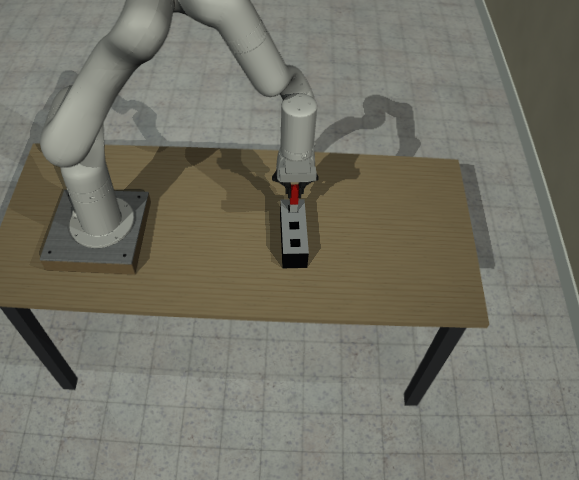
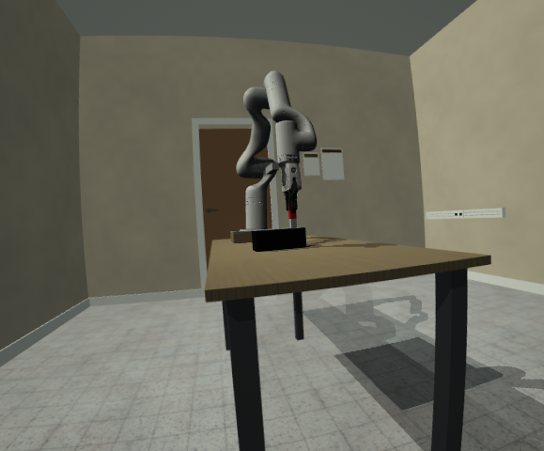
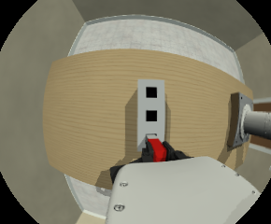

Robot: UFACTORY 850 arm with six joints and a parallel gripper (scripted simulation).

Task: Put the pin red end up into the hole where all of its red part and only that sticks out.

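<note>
Now: the pin 2 cm below my hand. Also, from my hand: black block: 12 cm below, 6 cm to the right.
</note>
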